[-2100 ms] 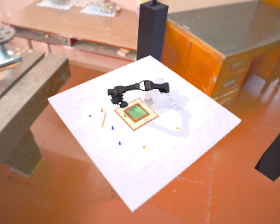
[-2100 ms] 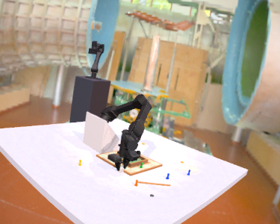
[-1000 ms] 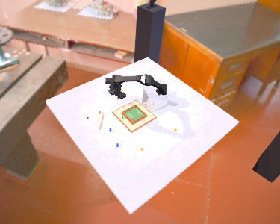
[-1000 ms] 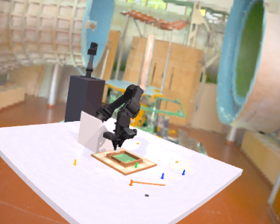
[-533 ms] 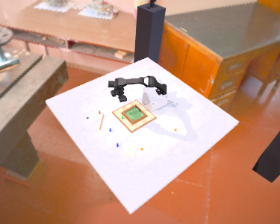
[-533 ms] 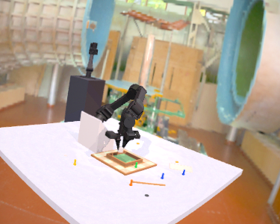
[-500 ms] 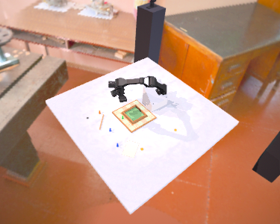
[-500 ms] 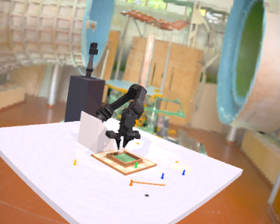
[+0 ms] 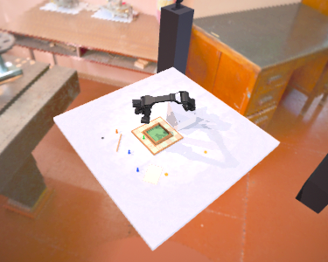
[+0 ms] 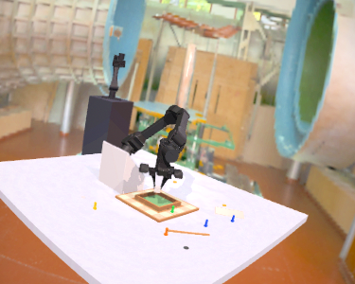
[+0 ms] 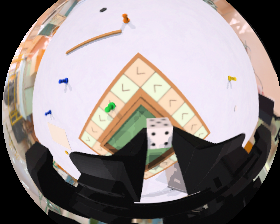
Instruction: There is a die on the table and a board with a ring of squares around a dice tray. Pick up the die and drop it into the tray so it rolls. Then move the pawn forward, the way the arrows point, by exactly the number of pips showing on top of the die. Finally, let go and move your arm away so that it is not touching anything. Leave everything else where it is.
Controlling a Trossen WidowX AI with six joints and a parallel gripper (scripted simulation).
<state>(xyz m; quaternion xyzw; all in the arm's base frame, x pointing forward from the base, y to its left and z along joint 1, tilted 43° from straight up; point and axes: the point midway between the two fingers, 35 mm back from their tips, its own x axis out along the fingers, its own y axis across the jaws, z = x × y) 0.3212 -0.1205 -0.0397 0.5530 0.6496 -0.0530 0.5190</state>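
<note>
My gripper tip is now 80 mm above the green pawn, 70 mm short of it and 50 mm to the right of it. Round my gripper tip: white die: right at my gripper tip; green tray: 100 mm below, 80 mm to the left, 40 mm behind; yellow pawn: 220 mm to the right, 150 mm behind, 100 mm below.
</note>
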